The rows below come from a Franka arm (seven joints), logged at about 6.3 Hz.
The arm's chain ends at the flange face. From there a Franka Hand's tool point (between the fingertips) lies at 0.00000 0.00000 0.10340 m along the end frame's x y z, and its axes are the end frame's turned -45 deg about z.
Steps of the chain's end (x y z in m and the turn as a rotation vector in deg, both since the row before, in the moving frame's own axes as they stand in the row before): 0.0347, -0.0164, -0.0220, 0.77, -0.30, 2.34; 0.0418, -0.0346, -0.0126, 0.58, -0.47, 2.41; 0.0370, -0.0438, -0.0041, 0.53, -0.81, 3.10; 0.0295, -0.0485, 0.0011, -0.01, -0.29, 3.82; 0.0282, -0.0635, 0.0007, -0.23, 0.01, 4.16; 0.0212, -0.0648, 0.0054, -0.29, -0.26, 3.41
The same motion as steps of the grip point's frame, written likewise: 0.0368, 0.0116, -0.0220, 0.76, 0.33, 2.34; 0.0542, 0.0038, -0.0126, 0.74, 0.08, 2.41; 0.0568, -0.0065, -0.0041, 0.95, -0.20, 3.10; 0.0548, -0.0138, 0.0011, 0.20, -0.21, 3.82; 0.0646, -0.0247, 0.0007, -0.17, -0.16, 4.16; 0.0601, -0.0308, 0.0054, -0.02, -0.39, 3.41
